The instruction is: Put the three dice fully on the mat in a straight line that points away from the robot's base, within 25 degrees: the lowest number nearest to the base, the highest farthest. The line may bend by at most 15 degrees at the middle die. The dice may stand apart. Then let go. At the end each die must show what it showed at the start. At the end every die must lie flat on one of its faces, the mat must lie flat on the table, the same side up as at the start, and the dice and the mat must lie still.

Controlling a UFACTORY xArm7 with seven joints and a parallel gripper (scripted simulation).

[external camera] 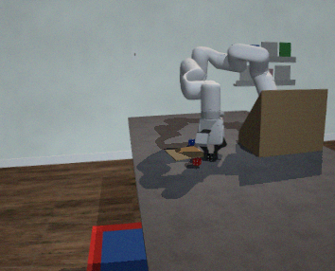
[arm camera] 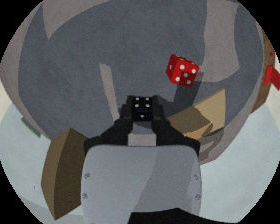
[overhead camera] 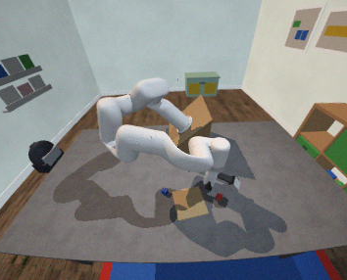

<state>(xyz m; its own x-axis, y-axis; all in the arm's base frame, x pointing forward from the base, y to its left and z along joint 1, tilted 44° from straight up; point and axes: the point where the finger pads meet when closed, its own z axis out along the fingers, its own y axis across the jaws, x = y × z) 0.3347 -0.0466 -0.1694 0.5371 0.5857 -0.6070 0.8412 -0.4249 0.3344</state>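
Right now my hand is 10 mm above the black die. The rest, counted from my hand: tan mat (120 mm to the right, 70 mm ahead, 20 mm below); then red die (70 mm ahead, 30 mm to the left, 10 mm below); then blue die (230 mm to the right, 10 mm below, 10 mm ahead).
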